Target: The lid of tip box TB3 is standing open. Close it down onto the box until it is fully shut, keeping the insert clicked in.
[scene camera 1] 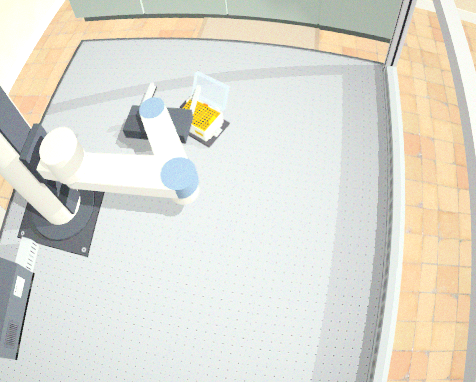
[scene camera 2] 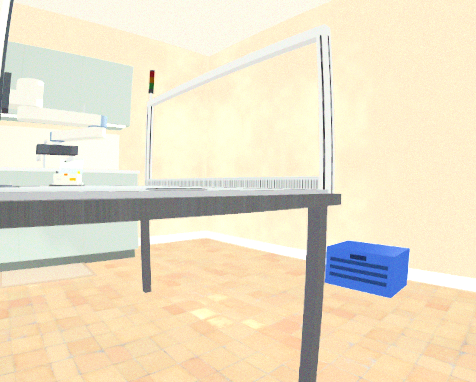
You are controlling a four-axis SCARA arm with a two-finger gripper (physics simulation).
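Pixels of known places: gripper, fingertip midpoint: (scene camera 1: pixel 175 85) (scene camera 2: pixel 52 159); arm's base, link origin: (scene camera 1: pixel 63 205).
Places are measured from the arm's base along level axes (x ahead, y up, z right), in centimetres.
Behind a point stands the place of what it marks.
A white tip box (scene camera 1: pixel 215 125) {x 45.3, y 4.7, z -31.5 cm} (scene camera 2: pixel 60 176) {x 35.5, y 6.0, z -30.8 cm} with a yellow-orange insert (scene camera 1: pixel 202 115) {x 41.2, y 6.9, z -33.2 cm} stands on a dark base plate (scene camera 1: pixel 209 143) {x 44.3, y 2.1, z -26.5 cm}. I cannot read a label on it. Its clear lid (scene camera 1: pixel 214 91) {x 43.9, y 11.4, z -39.5 cm} stands open and upright along the back side of the box. The insert sits in the box; whether it is clicked in cannot be told. My gripper (scene camera 1: pixel 173 97) (scene camera 2: pixel 55 161) {x 32.4, y 14.6, z -38.2 cm} is open, its two pale fingers wide apart below the dark gripper body. In scene camera 1 the right finger overlaps the box's left side near the lid; the left finger is off to the left. Contact cannot be told.
The white arm (scene camera 1: pixel 120 170) {x 31.6, y 30.7, z -0.6 cm} (scene camera 2: pixel 65 117) {x 31.1, y 28.1, z 3.1 cm} reaches in from the left above the perforated table top (scene camera 1: pixel 250 260) {x 61.9, y 1.3, z 6.6 cm}. A dark controller box (scene camera 1: pixel 15 310) {x -3.5, y 7.9, z 39.1 cm} stands at the lower left. A framed guard (scene camera 1: pixel 392 200) {x 100.4, y 5.0, z -14.8 cm} (scene camera 2: pixel 325 110) {x 100.3, y 28.9, z 71.3 cm} runs along the right edge.
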